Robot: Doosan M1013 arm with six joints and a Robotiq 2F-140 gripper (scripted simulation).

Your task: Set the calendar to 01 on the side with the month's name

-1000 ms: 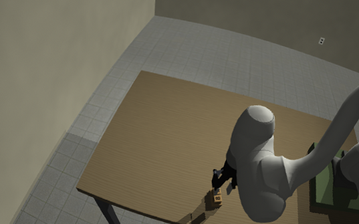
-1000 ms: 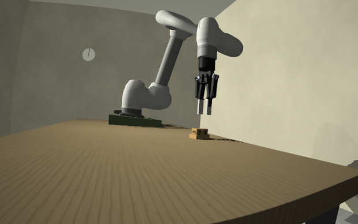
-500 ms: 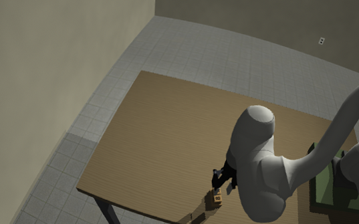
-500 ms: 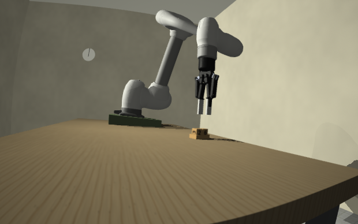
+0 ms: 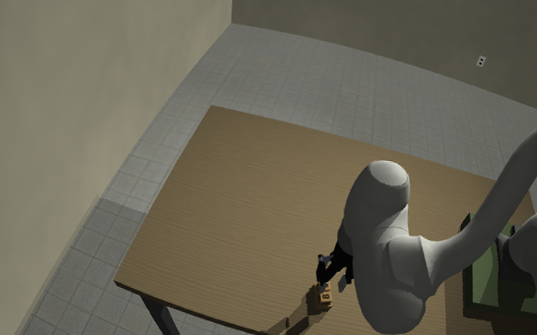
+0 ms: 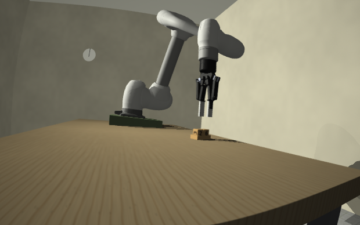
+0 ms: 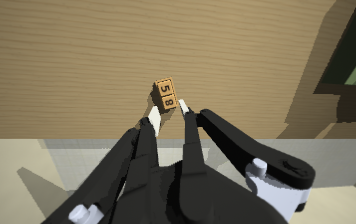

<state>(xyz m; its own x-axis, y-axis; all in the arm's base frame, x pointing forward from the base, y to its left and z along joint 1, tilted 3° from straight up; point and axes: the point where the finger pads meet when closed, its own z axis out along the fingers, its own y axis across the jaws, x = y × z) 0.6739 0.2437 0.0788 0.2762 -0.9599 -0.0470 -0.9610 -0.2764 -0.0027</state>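
The wooden tray is 120 mm below my hand and 20 mm to the right of it.
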